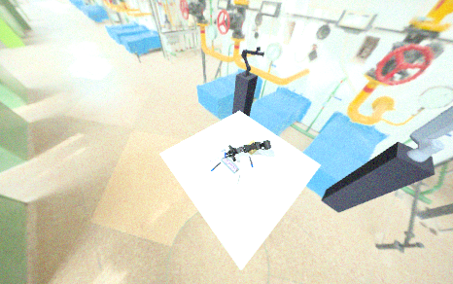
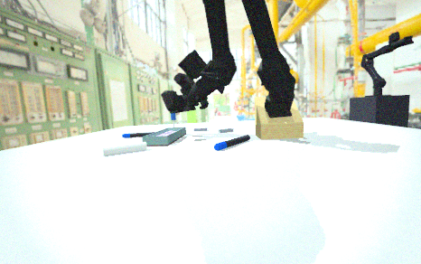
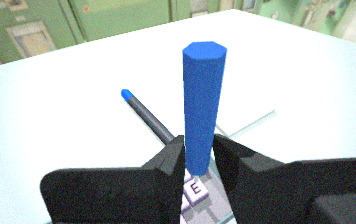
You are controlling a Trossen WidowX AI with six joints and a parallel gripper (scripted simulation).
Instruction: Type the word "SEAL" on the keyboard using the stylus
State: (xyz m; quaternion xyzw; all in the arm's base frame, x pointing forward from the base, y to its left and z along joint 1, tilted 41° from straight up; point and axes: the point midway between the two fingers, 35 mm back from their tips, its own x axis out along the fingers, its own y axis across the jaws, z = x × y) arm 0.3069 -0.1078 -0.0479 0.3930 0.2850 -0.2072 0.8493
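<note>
Now: the S key 80 mm to the left of my gripper tip, 70 mm below it and 20 mm behind it. The rest, counted from my gripper tip: white cylinder: 250 mm to the left, 80 mm below, 70 mm ahead; blue stylus: 20 mm below; grey piece: 190 mm behind, 80 mm below, 30 mm to the right.
</note>
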